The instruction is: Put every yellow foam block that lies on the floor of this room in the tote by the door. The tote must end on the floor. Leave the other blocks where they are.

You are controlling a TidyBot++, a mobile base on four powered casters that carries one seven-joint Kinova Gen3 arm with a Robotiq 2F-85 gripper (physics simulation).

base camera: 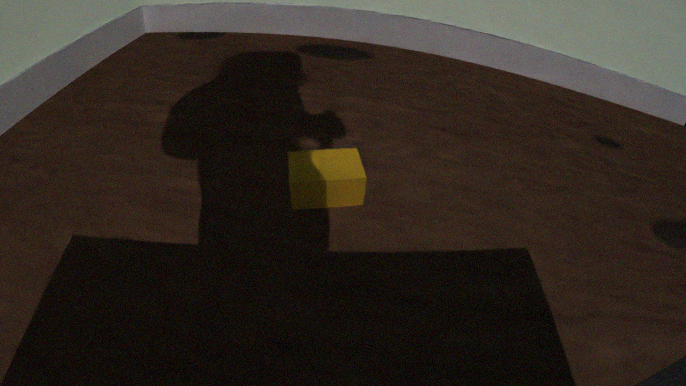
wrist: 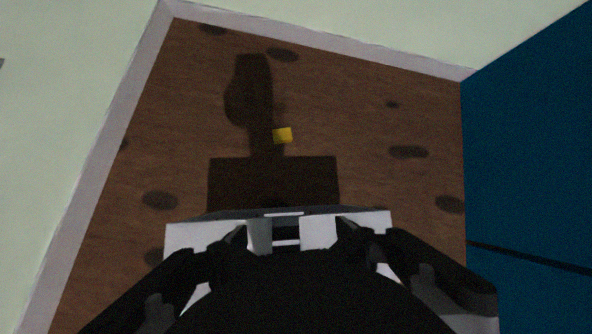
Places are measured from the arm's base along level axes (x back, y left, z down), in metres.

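Where they show: gripper, fingertip midpoint: (wrist: pixel 292 230).
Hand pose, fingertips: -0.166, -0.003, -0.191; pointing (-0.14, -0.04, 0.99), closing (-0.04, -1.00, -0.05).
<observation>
After its pixels a point has its place, as x, y, z.
A yellow foam block (base camera: pixel 327 178) {-0.457, -0.005, 0.352} (wrist: pixel 282 135) {-0.477, -0.005, 0.352} lies on the floor ahead of the base. In the base camera view it is near the middle, with its left part in the robot's shadow. My gripper (wrist: pixel 292 230) {-0.166, -0.003, -0.191} is open and empty. In the wrist view it shows at the bottom, above the white top of the base, and the block lies well beyond it, apart from the fingers. The tote and the door do not show in either view.
Pale green walls with a light skirting board (base camera: pixel 350 22) {-1.061, -0.061, 0.344} (wrist: pixel 320 40) {-1.024, -0.229, 0.347} meet in a corner beyond the block. A tall blue surface (wrist: pixel 530 165) {-0.266, -0.979, 0.160} with a dark seam stands on the right. Dark oval patches (base camera: pixel 335 51) (wrist: pixel 408 152) mark the brown floor (base camera: pixel 450 200) {-0.472, -0.174, 0.397} (wrist: pixel 370 130) {-0.518, -0.476, 0.397}.
</observation>
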